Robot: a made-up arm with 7 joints.
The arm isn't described. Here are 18 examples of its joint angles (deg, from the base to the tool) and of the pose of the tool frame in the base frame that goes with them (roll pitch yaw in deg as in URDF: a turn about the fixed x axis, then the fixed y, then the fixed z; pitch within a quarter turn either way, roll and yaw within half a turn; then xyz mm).
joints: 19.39 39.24 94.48 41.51 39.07 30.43 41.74
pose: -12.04 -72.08 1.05 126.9 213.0 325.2
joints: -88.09 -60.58 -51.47 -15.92 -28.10 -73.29 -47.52
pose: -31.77 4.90 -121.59 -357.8 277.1 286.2
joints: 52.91 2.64 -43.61 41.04 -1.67 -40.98 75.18
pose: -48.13 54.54 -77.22 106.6 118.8 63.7
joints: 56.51 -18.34 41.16 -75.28 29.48 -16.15 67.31
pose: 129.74 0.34 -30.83 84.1 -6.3 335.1
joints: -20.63 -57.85 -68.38 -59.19 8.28 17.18 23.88
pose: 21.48 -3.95 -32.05 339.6 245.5 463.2
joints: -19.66 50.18 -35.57 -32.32 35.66 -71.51 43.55
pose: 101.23 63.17 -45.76 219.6 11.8 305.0
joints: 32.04 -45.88 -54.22 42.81 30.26 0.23 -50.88
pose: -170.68 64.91 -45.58 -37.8 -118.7 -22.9
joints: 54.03 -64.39 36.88 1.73 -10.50 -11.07 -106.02
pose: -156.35 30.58 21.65 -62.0 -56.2 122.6
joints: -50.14 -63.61 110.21 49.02 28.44 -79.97 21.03
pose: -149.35 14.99 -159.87 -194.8 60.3 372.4
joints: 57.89 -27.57 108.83 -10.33 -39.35 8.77 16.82
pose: 5.52 -8.53 45.64 -448.2 106.7 -31.8
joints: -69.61 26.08 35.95 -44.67 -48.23 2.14 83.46
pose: 36.64 -66.20 107.96 -231.8 28.9 100.8
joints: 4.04 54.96 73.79 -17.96 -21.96 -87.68 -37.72
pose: 38.37 52.87 -62.42 -79.2 362.3 -23.2
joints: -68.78 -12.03 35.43 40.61 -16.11 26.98 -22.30
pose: -86.38 -60.83 16.94 127.8 188.1 233.0
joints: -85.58 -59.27 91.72 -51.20 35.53 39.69 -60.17
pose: 156.10 61.03 127.43 -186.2 344.0 113.5
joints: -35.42 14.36 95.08 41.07 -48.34 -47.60 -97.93
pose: -38.61 -10.47 -93.53 118.3 215.5 -193.8
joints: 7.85 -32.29 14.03 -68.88 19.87 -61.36 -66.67
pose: -15.37 8.91 -50.48 140.0 183.7 224.7
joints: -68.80 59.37 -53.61 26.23 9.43 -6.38 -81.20
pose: -86.30 -26.19 43.14 32.6 231.8 332.2
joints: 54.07 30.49 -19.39 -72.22 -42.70 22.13 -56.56
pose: 67.88 23.23 26.75 49.3 54.7 474.9
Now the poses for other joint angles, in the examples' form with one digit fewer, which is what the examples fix.
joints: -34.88 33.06 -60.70 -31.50 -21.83 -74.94 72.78
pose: 53.9 64.5 -54.3 -11 -157 501
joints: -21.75 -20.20 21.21 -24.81 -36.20 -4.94 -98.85
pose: -102.3 -12.9 9.2 -193 90 94
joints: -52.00 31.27 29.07 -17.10 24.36 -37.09 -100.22
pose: 18.9 -25.3 -74.5 95 82 470
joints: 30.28 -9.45 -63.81 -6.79 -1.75 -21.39 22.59
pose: -75.9 59.9 -97.8 135 202 66
